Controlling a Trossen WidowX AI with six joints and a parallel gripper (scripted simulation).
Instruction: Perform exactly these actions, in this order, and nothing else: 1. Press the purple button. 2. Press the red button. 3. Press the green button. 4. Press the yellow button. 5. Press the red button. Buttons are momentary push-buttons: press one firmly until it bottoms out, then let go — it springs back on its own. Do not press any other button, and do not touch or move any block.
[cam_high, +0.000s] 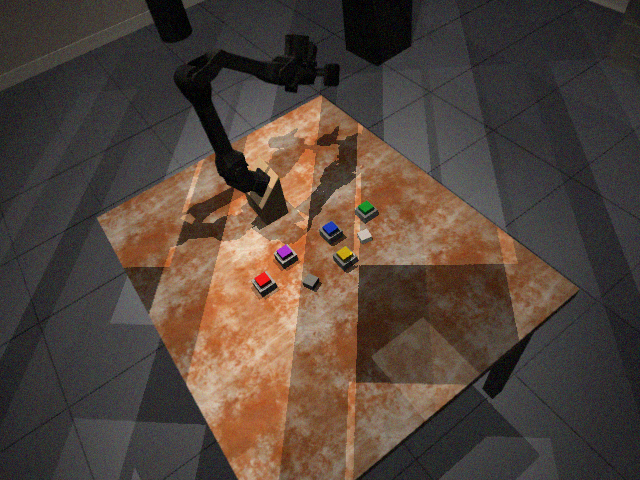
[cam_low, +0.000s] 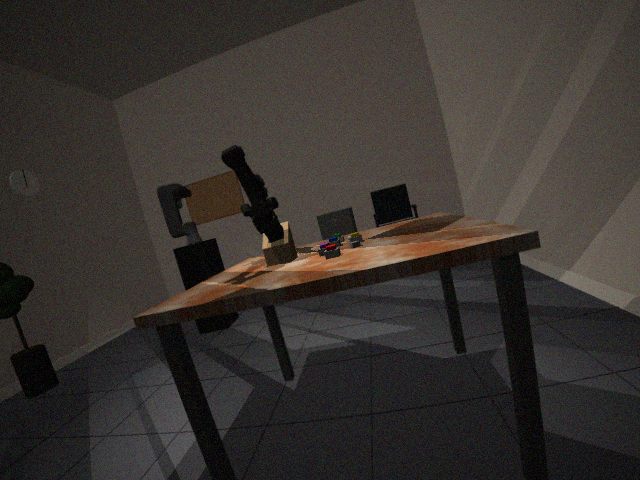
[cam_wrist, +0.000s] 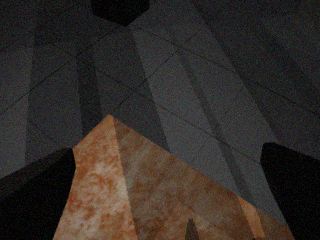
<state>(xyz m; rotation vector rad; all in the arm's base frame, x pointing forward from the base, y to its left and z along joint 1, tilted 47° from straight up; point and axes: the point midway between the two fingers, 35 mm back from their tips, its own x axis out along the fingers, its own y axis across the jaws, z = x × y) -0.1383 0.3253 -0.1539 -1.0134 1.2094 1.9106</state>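
Right now my gripper tip is 35 cm short of the purple button, 43 cm to the left of it and 18 cm above it. Round my gripper tip: blue button: 38 cm ahead, 29 cm to the right, 18 cm below; then green button: 39 cm ahead, 17 cm to the right, 18 cm below; then white block: 45 cm ahead, 23 cm to the right, 21 cm below.
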